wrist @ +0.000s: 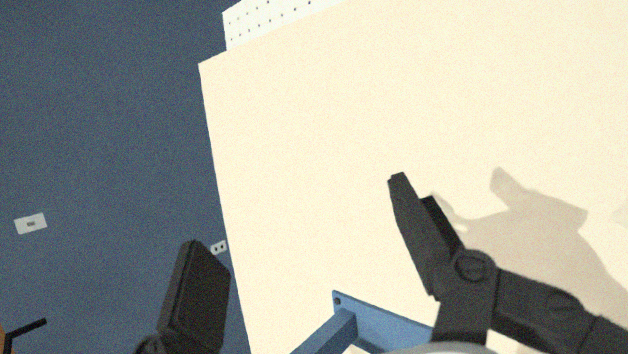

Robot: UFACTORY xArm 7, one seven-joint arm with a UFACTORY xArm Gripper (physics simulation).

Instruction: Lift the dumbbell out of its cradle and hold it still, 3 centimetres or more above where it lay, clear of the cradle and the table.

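Places are measured from the arm's base along level axes (x ahead, y left, z up), in millimetres.
Pixels of known places: gripper, between the fingertips: [298,229].
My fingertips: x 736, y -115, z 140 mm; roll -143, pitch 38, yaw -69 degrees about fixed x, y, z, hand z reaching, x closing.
Behind a point stands the place of what it marks.
My gripper [298,229] @(x 736, y -115, z 140 mm) is open, with its two dark fingers spread wide and no object between them. The right finger is over the cream surface, and the left finger shows against the dark blue background. A blue piece with a flat plate and a square bar [327,332] @(x 446, y 33, z -36 mm) shows at the bottom edge, between the fingers' bases and partly hidden by the gripper. I cannot tell whether it is part of the cradle. The dumbbell does not show in this view.
The cream table top [310,125] @(x 757, y 105, z -105 mm) fills the middle and right, with the gripper's shadow on it at the right. A white panel with small holes [260,20] is beyond its top edge. A white plate [30,223] and a small socket [218,247] are on the blue background.
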